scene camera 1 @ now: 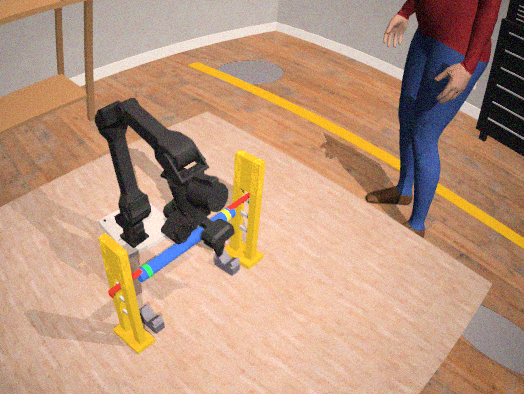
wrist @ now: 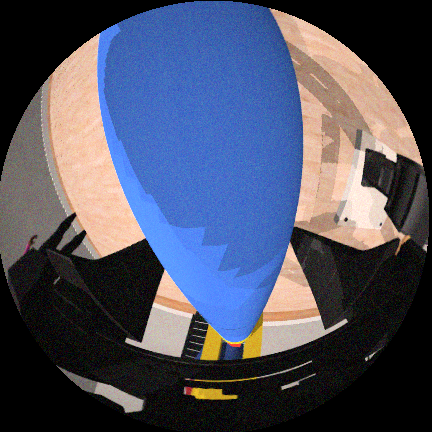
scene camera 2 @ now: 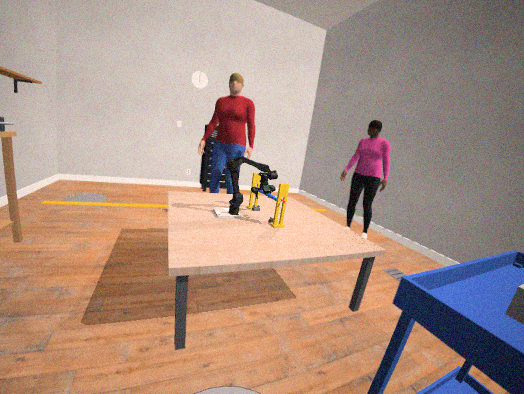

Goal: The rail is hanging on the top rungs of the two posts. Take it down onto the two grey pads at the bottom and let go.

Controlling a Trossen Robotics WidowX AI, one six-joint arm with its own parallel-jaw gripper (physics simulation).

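Where they show: gripper, between the fingertips: [scene camera 1: 207, 247] [scene camera 2: 262, 198]; arm's base, origin of its link: [scene camera 1: 134, 236] [wrist: 373, 168] [scene camera 2: 233, 213].
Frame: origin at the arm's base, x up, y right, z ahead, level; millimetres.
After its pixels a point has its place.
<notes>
The blue rail [scene camera 1: 170, 252] {x 170, y 91, z 248 mm} [scene camera 2: 269, 195] {x 163, y 89, z 232 mm} [wrist: 201, 160] hangs level between two yellow posts [scene camera 1: 249, 184] {x 220, y -155, z 262 mm} [scene camera 1: 116, 266] {x 243, y 246, z 255 mm} [scene camera 2: 281, 203] {x 163, y 268, z 232 mm}. Its red ends [scene camera 1: 238, 201] {x 172, y -139, z 246 mm} [scene camera 1: 113, 290] {x 172, y 258, z 240 mm} rest on the top rungs. My gripper [scene camera 1: 199, 238] {x 107, y -26, z 249 mm} [scene camera 2: 264, 187] [wrist: 233, 234] {x 107, y -26, z 249 mm} is open and straddles the rail near its far end, one finger on each side. In the wrist view the rail fills the gap between the fingers, which stand apart from it. Two grey pads [scene camera 1: 227, 263] {x 15, y -89, z 260 mm} [scene camera 1: 152, 320] {x 21, y 183, z 259 mm} sit on the table at the feet of the posts, below the rail.
The arm's white base plate [scene camera 1: 109, 224] {x 2, y 22, z -92 mm} lies behind the rail. A person in red [scene camera 1: 424, 117] [scene camera 2: 231, 129] stands beyond the table [scene camera 2: 260, 263] {x -26, y 639, z -126 mm}, another in pink [scene camera 2: 370, 164] to its right. A blue cart [scene camera 2: 428, 297] is in the foreground.
</notes>
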